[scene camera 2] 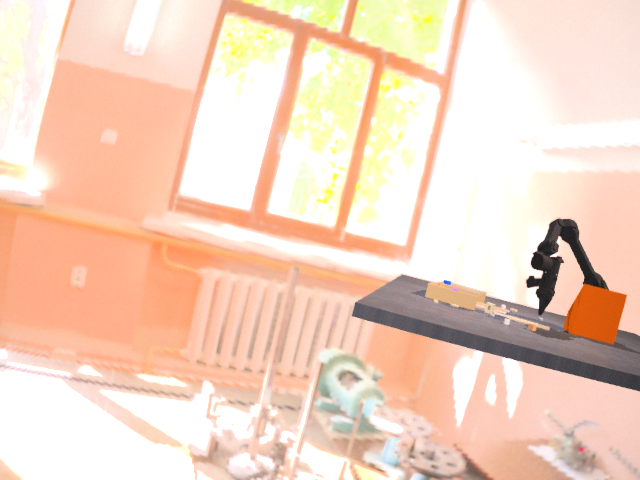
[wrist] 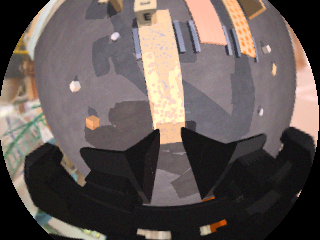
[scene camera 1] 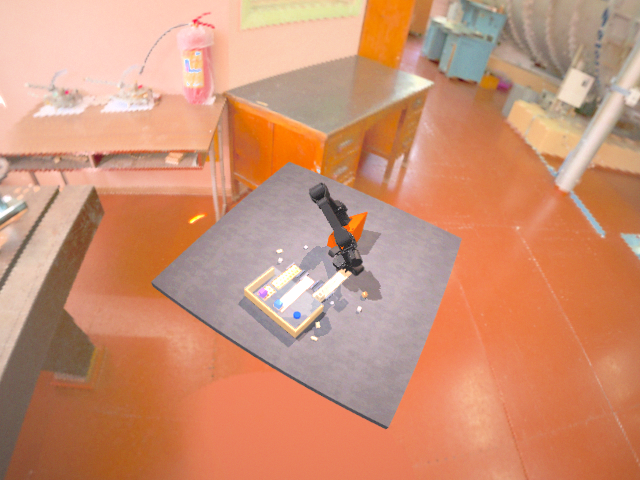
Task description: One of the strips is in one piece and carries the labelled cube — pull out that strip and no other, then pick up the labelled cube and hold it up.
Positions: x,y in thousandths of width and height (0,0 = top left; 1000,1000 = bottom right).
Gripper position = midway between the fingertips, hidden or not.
In view: the gripper (scene camera 2: 843,655).
The gripper shows as well in the wrist view (wrist: 533,548).
